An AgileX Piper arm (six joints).
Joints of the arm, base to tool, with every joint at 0 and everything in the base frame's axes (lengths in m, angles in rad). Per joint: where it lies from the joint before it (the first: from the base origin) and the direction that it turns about. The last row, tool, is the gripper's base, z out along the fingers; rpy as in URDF.
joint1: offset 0 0 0.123 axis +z
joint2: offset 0 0 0 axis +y
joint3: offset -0.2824 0 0.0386 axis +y
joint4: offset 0.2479 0 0.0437 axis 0.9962 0 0.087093
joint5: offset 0 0 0 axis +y
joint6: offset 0.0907 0 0.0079 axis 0.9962 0 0.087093
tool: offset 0 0 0 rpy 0 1.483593 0
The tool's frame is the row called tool.
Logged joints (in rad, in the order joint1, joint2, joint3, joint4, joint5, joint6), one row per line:
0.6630 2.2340 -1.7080 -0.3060 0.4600 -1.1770
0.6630 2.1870 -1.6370 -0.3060 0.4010 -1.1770
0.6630 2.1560 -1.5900 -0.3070 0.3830 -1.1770
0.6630 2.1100 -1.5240 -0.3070 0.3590 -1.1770
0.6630 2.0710 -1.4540 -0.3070 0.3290 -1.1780
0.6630 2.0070 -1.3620 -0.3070 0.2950 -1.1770
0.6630 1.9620 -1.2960 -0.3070 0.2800 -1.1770
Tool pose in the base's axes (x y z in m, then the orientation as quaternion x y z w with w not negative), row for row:
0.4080 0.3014 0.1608 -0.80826 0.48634 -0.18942 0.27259
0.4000 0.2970 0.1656 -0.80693 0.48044 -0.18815 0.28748
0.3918 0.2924 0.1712 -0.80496 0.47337 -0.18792 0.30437
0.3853 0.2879 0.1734 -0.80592 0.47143 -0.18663 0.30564
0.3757 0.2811 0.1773 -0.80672 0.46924 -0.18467 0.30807
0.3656 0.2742 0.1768 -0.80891 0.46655 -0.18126 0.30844
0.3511 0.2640 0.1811 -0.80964 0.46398 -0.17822 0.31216
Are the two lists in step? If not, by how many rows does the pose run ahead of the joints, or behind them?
The pose runs 1 row behind the joints: the pose in row i belongs to the joints in row i - 1.
